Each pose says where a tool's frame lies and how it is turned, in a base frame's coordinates. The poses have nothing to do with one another.
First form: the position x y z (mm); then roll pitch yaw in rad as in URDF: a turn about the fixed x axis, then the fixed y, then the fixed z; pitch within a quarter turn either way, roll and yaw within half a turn.
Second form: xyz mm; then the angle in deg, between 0 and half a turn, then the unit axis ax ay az. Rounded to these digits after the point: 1 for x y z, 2 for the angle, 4 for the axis.
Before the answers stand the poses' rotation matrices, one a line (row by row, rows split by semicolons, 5 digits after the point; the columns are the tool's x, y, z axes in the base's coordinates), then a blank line. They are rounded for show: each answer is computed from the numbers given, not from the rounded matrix.
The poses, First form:
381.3 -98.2 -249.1 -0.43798 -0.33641 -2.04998
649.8 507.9 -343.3 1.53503 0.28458 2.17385
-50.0 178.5 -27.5 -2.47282 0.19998 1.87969
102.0 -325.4 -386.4 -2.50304 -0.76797 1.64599
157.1 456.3 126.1 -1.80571 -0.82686 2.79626
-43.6 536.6 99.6 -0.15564 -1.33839 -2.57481
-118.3 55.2 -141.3 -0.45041 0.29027 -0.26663
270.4 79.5 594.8 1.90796 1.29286 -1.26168
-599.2 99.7 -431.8 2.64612 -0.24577 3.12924
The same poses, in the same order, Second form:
-0.43521 0.73907 0.51417; -0.83763 -0.54177 0.06973; 0.33010 -0.40034 0.85485
-0.54435 -0.18858 0.81739; 0.79048 0.21080 0.57507; -0.28075 0.95917 0.03432
-0.29795 0.78489 -0.54330; 0.93368 0.12118 -0.33697; -0.19865 -0.60767 -0.76895
-0.05404 0.76959 -0.63625; 0.71729 0.47320 0.51144; 0.69468 -0.42874 -0.57759
-0.63721 -0.59456 -0.49037; 0.22924 0.46125 -0.85714; 0.73581 -0.65859 -0.15762
-0.19431 0.40317 0.89426; -0.12366 -0.91443 0.38540; 0.97311 -0.03570 0.22754
0.92431 0.11701 0.36326; -0.25246 0.90129 0.35206; -0.28621 -0.41712 0.86261
0.08347 -0.03906 -0.99574; -0.26137 -0.96511 0.01595; -0.96162 0.25892 -0.09077
-0.96988 0.12654 -0.20816; 0.01198 0.87825 0.47806; 0.24330 0.46116 -0.85331

381.3 -98.2 -249.1 124.13 -0.2839 0.1112 -0.9524
649.8 507.9 -343.3 130.51 0.2526 0.7222 0.6439
-50.0 178.5 -27.5 166.62 -0.5849 -0.7447 0.3215
102.0 -325.4 -386.4 125.40 -0.5767 -0.8163 -0.0321
157.1 456.3 126.1 131.82 0.1332 -0.8227 0.5527
-43.6 536.6 99.6 160.15 -0.6201 -0.1161 -0.7759
-118.3 55.2 -141.3 32.42 -0.7173 0.6056 -0.3445
270.4 79.5 594.8 170.47 0.7339 -0.1031 -0.6714
-599.2 99.7 -431.8 166.52 -0.0362 -0.9686 -0.2458

